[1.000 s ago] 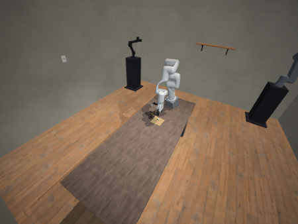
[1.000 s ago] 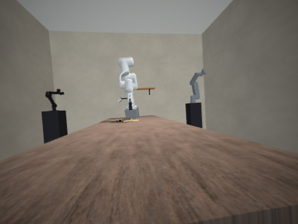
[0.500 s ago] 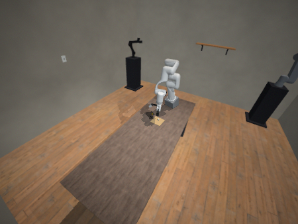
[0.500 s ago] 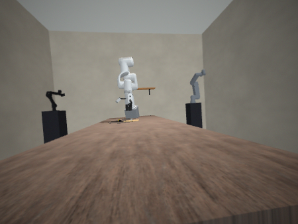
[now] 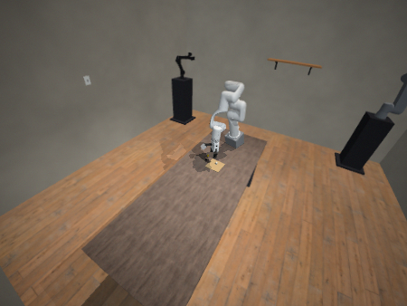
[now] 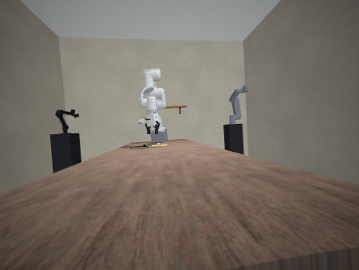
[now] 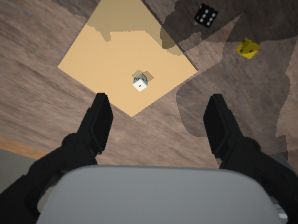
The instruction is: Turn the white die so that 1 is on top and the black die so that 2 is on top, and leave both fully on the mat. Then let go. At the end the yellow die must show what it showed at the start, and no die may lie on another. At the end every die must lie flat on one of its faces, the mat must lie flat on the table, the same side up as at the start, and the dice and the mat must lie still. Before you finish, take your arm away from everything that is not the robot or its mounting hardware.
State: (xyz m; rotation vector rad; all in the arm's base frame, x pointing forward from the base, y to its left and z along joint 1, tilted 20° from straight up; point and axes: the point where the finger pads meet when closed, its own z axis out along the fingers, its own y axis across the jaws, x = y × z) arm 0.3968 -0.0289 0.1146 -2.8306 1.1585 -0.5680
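The black die lies 7 cm to the right of my hand and 10 cm below it. The rest, counted from my hand: tan mat (2 cm ahead, 4 cm to the left, 10 cm below); small yellow die (7 cm behind, 9 cm to the right, 10 cm below); white die (1 cm behind, 4 cm to the left, 9 cm below).
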